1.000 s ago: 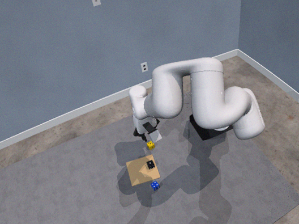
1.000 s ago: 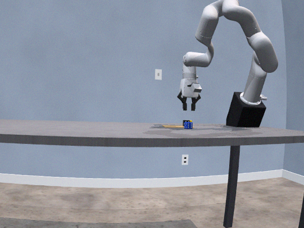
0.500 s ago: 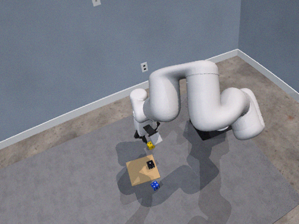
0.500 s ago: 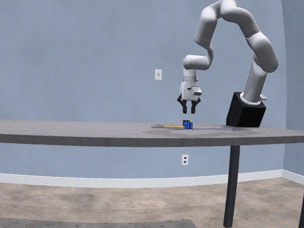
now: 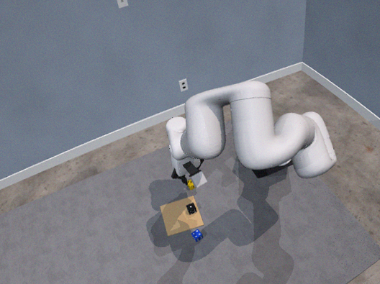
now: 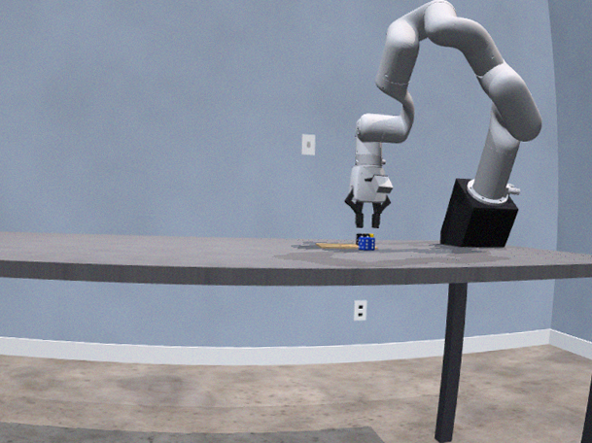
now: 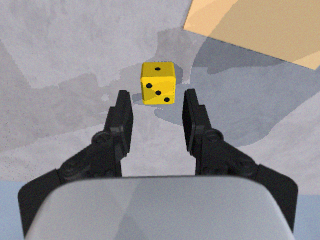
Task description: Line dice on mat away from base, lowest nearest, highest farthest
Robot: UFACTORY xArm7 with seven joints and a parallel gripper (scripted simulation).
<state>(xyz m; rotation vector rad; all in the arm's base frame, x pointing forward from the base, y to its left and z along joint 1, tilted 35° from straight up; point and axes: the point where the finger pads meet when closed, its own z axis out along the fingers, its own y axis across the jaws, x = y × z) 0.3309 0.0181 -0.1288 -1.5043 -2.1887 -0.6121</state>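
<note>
My gripper is now 50 mm above the yellow die. Round my hand: tan mat 70 mm ahead, 120 mm to the left, 60 mm below; then black die 30 mm ahead, 120 mm to the left, 50 mm below; then blue die 30 mm ahead, 230 mm to the left, 50 mm below.
</note>
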